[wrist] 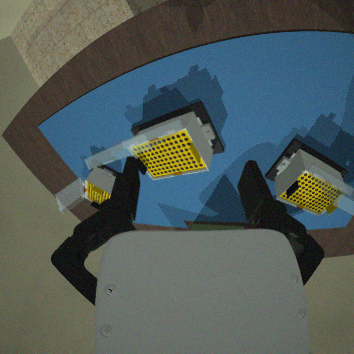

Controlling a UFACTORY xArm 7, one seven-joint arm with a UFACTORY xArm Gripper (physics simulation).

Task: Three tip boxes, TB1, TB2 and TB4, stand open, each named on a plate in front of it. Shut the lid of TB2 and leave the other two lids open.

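Places are measured from the arm's base along level axes (x down, y ahead, z right), in metres.
Pixels of known places: gripper, fingertip midpoint: (191, 171).
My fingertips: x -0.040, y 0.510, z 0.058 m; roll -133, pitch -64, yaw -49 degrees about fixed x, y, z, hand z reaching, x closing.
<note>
Ahead of a thing's pixels: the offset from my fingertips to its top centre. "spot": to the spot under its first point. Level surfaces: height alone.
Three grey tip boxes with yellow perforated tops stand on the blue surface. The middle box {dz -0.093, dx +0.100, dy -0.081 m} (172, 150) is the largest in view, and its clear lid {spot: dz -0.103, dx +0.033, dy +0.004 m} (112, 150) stands open toward the left. The left box {dz -0.367, dx +0.100, dy -0.209 m} (100, 186) is partly hidden by a finger, with its clear lid (71, 194) open to the left. The right box {dz +0.165, dx +0.100, dy -0.176 m} (311, 182) has its clear lid (344, 197) open at the right edge of the view. Name plates cannot be read, so I cannot tell which box is TB2. My gripper (191, 171) is open and empty, above the table and apart from the boxes.
The blue table top {dx +0.175 m} (260, 65) has a dark brown wooden rim {spot: dz -0.155, dx +0.178, dy +0.103 m} (110, 55). A green object (217, 226) with a brown edge shows partly, just beyond the gripper body. Dark shadows lie around the boxes. A tiled beige area lies past the rim at the upper left.
</note>
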